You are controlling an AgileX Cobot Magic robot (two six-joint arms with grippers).
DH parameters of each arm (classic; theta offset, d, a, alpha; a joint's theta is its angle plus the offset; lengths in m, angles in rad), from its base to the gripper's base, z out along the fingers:
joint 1: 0 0.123 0 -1.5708
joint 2: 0.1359 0 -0.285 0
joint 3: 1.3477 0 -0.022 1.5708
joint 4: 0 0.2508 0 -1.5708
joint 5: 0 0 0.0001 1.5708
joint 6: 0 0.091 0 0
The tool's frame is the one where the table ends.
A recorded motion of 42 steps. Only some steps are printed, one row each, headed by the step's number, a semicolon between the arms.
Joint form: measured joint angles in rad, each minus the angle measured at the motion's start. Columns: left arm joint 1, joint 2, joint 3, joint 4, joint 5, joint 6; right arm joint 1, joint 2, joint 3, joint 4, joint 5, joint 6.
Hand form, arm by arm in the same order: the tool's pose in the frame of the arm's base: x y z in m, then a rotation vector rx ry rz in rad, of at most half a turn. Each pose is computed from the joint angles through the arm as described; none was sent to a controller.
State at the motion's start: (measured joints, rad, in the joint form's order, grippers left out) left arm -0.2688 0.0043 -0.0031 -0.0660 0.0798 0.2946; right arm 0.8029 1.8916 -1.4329 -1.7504 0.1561 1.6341
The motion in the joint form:
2: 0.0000 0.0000 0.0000 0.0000 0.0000 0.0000; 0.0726 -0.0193 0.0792 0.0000 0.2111 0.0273
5: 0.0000 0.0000 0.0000 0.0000 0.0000 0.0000; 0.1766 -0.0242 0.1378 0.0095 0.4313 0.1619
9: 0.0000 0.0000 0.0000 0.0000 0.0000 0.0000; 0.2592 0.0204 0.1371 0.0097 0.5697 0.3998
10: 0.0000 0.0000 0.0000 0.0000 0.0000 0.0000; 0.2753 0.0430 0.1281 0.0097 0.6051 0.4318
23: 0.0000 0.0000 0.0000 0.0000 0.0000 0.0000; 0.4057 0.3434 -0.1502 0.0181 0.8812 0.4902
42: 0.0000 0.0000 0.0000 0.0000 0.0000 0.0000; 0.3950 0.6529 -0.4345 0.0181 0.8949 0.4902
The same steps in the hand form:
2: 0.0546 -0.0155 0.2068 0.3893 1.5153 -0.0356; 0.3049 0.3151 0.2661 -0.6797 1.7882 0.1735
5: 0.0546 -0.0155 0.2068 0.3893 1.5153 -0.0356; 0.2769 0.3230 0.2565 -0.5180 1.8101 0.1234
9: 0.0546 -0.0155 0.2068 0.3893 1.5153 -0.0356; 0.2578 0.3399 0.2431 -0.3057 1.8349 0.2044
10: 0.0546 -0.0155 0.2068 0.3893 1.5153 -0.0356; 0.2554 0.3448 0.2376 -0.2750 1.8325 0.2009
23: 0.0546 -0.0155 0.2068 0.3893 1.5153 -0.0356; 0.2403 0.4157 0.1918 -0.1600 1.7206 0.1182
42: 0.0546 -0.0155 0.2068 0.3893 1.5153 -0.0356; 0.2622 0.4562 0.1141 -0.1588 1.7252 0.0814

